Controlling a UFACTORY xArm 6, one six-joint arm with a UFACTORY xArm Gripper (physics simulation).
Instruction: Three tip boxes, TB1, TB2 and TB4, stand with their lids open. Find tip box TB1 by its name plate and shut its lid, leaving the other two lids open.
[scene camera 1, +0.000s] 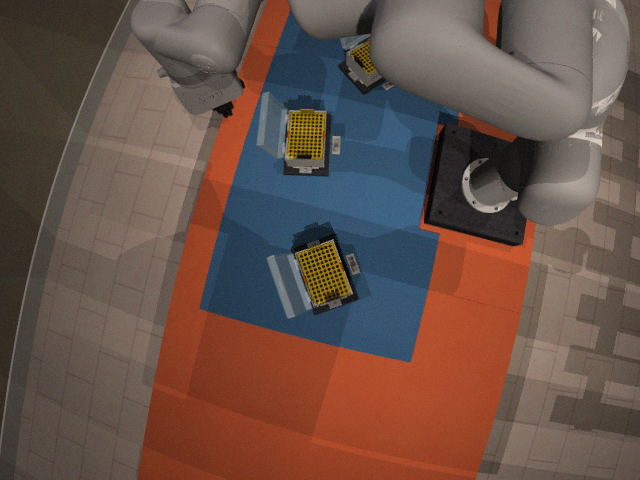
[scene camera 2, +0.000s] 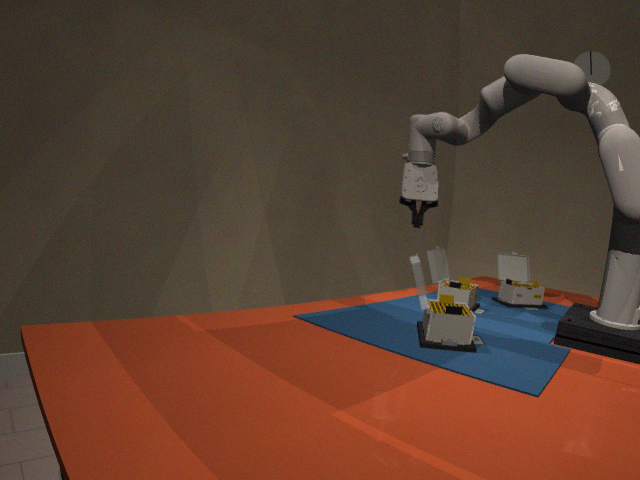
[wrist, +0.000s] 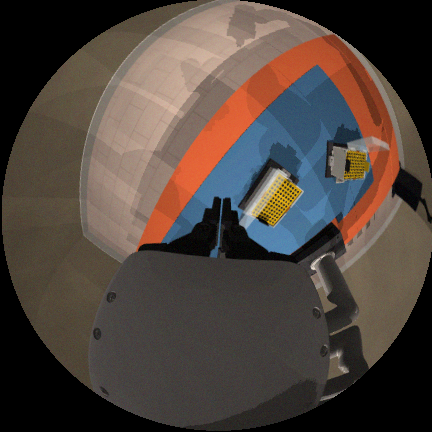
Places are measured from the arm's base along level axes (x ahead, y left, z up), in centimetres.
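Pixels of known places: gripper, fingertip midpoint: (scene camera 1: 227, 110) (scene camera 2: 416, 227) (wrist: 220, 209); arm's base, origin of the base link: (scene camera 1: 486, 185) (scene camera 2: 614, 322) (wrist: 321, 259).
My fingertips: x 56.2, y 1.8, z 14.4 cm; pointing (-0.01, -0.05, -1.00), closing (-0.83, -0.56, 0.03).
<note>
For each thing: its top centre in the pictures, then the offset to it from my fingertips. Level surfaces: height alone.
- TB1, middle of its top: (scene camera 1: 305, 131) (wrist: 278, 205) (scene camera 2: 460, 280) dz -12.1, dx -13.8, dy -3.3 cm
- TB2, middle of its top: (scene camera 1: 379, 54) (scene camera 2: 525, 283) (wrist: 357, 169) dz -12.9, dx -25.9, dy -28.1 cm
- blue mat, its level: dz -19.5 cm
- orange table, its level: dz -19.8 cm
TB1 (scene camera 1: 306, 135) (scene camera 2: 457, 295) (wrist: 281, 200) is the middle tip box, with yellow tip rows. Its clear lid (scene camera 1: 271, 124) (scene camera 2: 438, 264) stands open on the side away from the robot base. TB2 (scene camera 1: 363, 64) (scene camera 2: 521, 292) (wrist: 339, 162), partly hidden by the arm in scene camera 1, has its lid (scene camera 1: 354, 41) (scene camera 2: 513, 267) (wrist: 372, 143) open. TB4 (scene camera 1: 324, 272) (scene camera 2: 449, 322) has its lid (scene camera 1: 289, 285) (scene camera 2: 419, 281) open. My gripper (scene camera 1: 223, 109) (scene camera 2: 417, 225) (wrist: 220, 209) is shut and empty, high above and beyond TB1's lid side. The name plates are too small to read.
The boxes stand on a blue mat (scene camera 1: 372, 196) (scene camera 2: 361, 330) on the orange table (scene camera 1: 258, 382) (scene camera 2: 258, 387). The black robot base (scene camera 1: 449, 206) (scene camera 2: 584, 335) stands opposite the lids' side. The arm passes over TB2's side in scene camera 1.
</note>
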